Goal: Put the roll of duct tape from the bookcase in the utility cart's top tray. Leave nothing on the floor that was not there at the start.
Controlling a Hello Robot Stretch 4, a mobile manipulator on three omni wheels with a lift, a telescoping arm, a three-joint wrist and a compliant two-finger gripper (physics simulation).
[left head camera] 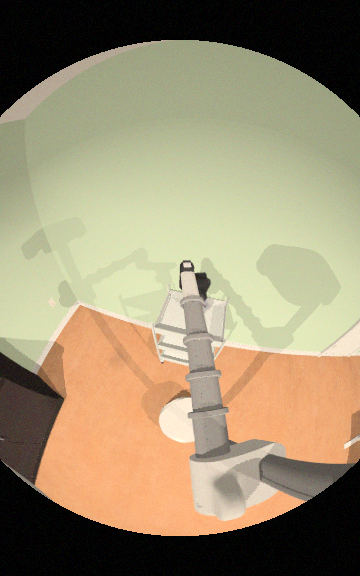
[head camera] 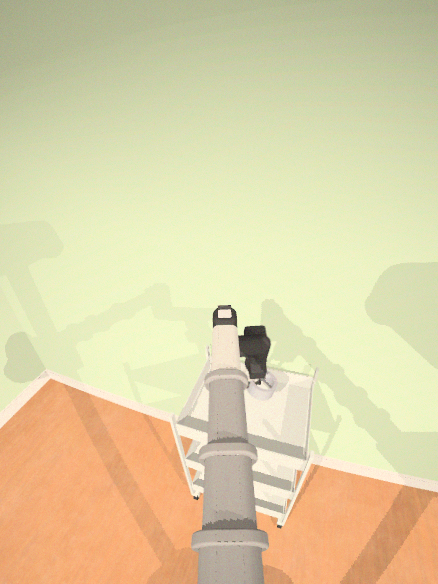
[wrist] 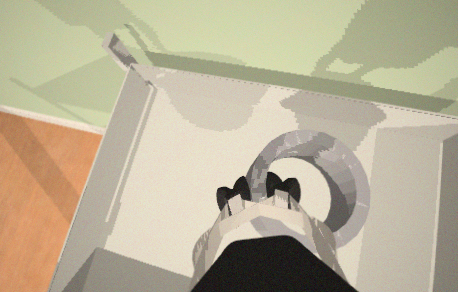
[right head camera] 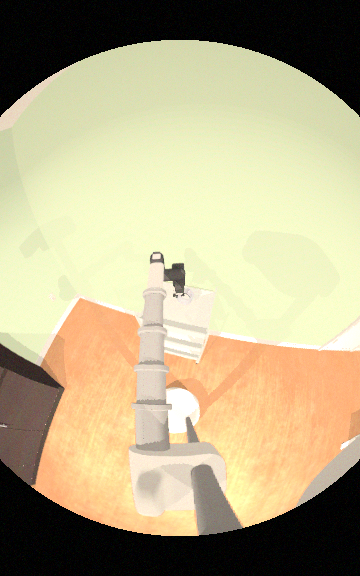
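Pixels of known places: gripper, fingertip midpoint: (head camera: 250, 384) (wrist: 259, 189) (right head camera: 178, 295); robot's base at its link origin: (left head camera: 183, 418) (right head camera: 175, 409).
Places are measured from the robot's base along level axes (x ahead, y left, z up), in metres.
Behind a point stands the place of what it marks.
Note:
The roll of duct tape (head camera: 262, 394) @(x 0.647, y -0.118, z 0.766 m) (right head camera: 186, 300) @(x 0.646, y -0.130, z 0.771 m) (wrist: 357, 185) @(x 0.696, y -0.166, z 0.771 m) is a pale grey ring held flat. My gripper (head camera: 260, 383) (right head camera: 178, 295) @(x 0.703, y -0.084, z 0.751 m) (wrist: 259, 189) @(x 0.703, y -0.084, z 0.751 m) is shut on the left side of the ring, with one fingertip outside it and the other in its hole. The white utility cart (head camera: 280, 446) @(x 0.529, y -0.173, z 0.636 m) (left head camera: 172, 329) @(x 0.597, y 0.058, z 0.636 m) (right head camera: 190, 324) @(x 0.553, y -0.151, z 0.636 m) stands against the green wall. In the wrist view, its top tray (wrist: 97, 200) @(x 0.716, y 0.129, z 0.671 m) lies under the tape. The tape is over the tray's back part, right of the arm in the head view. I cannot tell if it touches the tray floor. The bookcase cannot be identified.
The telescoping arm (head camera: 230, 485) @(x 0.230, y -0.003, z 1.155 m) (left head camera: 202, 360) @(x 0.209, y -0.001, z 1.155 m) (right head camera: 151, 350) @(x 0.217, y -0.004, z 1.155 m) reaches over the cart. A white round thing (left head camera: 175, 420) @(x 0.000, y 0.073, z 0.187 m) (right head camera: 182, 410) @(x -0.004, y -0.065, z 0.187 m) is low down in front of the cart. A dark brown cabinet (left head camera: 25, 425) @(x -0.315, y 1.306, z 0.425 m) (right head camera: 25, 420) @(x -0.403, y 1.337, z 0.419 m) stands at the left. The green wall is behind the cart.

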